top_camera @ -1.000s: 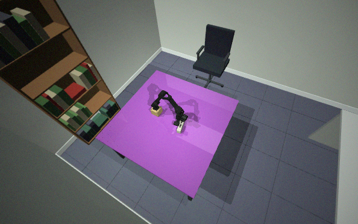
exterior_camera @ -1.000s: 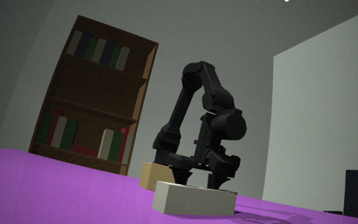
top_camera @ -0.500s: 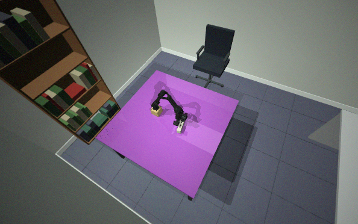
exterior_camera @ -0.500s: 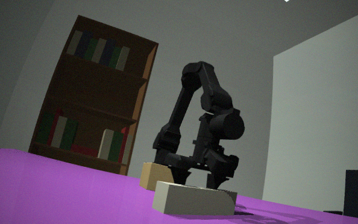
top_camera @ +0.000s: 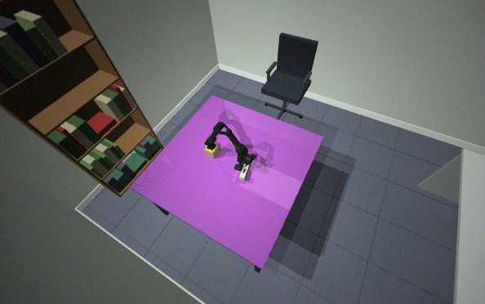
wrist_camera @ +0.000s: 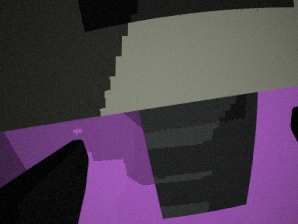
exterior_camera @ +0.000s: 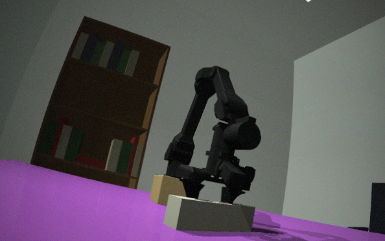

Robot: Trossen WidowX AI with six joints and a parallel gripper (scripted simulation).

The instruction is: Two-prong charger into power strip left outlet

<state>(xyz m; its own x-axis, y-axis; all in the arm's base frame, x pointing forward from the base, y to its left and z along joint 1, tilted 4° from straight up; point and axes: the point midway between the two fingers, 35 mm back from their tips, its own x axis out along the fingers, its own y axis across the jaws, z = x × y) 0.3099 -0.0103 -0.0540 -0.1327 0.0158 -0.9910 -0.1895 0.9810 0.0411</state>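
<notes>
The two-prong charger is 20 mm ahead of my gripper tip, 10 mm to the left of it and 10 mm above it.
</notes>
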